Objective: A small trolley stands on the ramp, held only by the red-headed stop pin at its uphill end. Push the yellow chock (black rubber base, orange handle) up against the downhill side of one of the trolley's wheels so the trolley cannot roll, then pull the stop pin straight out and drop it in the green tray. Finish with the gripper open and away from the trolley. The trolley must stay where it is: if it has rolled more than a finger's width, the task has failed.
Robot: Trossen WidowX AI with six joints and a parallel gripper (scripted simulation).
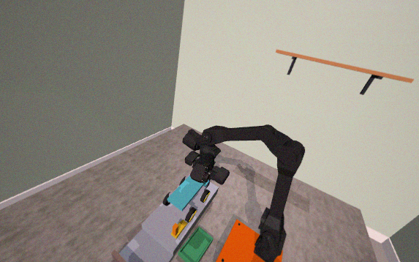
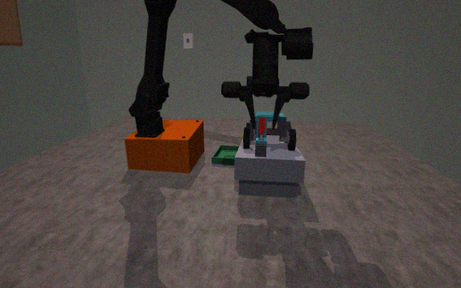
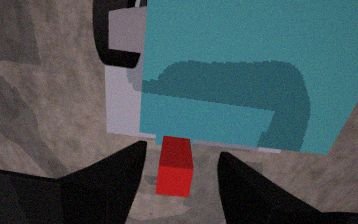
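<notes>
Now: gripper tip 1 cm above the red-headed stop pin. Round my gripper tip: grey ramp (1 cm ahead, 11 cm to the left, 10 cm below); trolley (1 cm ahead, 11 cm to the left, 3 cm below); yellow chock (5 cm behind, 21 cm to the left, 6 cm below).
</notes>
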